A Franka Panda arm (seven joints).
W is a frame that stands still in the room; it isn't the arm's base.
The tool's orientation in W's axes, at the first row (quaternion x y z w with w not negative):
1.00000, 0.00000, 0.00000, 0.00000
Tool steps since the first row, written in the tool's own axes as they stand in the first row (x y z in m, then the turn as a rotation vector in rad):
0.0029, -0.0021, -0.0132, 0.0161, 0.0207, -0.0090
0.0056, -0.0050, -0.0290, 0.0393, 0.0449, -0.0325
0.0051, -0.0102, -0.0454, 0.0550, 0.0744, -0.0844
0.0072, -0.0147, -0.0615, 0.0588, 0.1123, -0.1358
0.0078, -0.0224, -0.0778, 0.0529, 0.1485, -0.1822
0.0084, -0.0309, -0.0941, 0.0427, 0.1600, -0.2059
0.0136, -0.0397, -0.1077, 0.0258, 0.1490, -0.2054
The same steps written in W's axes. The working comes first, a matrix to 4 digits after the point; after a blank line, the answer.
The tool's axes in the first row as the columns of a matrix, in W's axes (used below as rounded here):
1.0000, 0.0000, 0.0000
0.0000, -1.0000, 0.0000
0.0000, 0.0000, -1.0000

0.0029, 0.0021, 0.0132, 0.0161, -0.0207, 0.0090
0.0056, 0.0050, 0.0290, 0.0393, -0.0449, 0.0325
0.0051, 0.0102, 0.0454, 0.0550, -0.0744, 0.0844
0.0072, 0.0147, 0.0615, 0.0588, -0.1123, 0.1358
0.0078, 0.0224, 0.0778, 0.0529, -0.1485, 0.1822
0.0084, 0.0309, 0.0941, 0.0427, -0.1600, 0.2059
0.0136, 0.0397, 0.1077, 0.0258, -0.1490, 0.2054

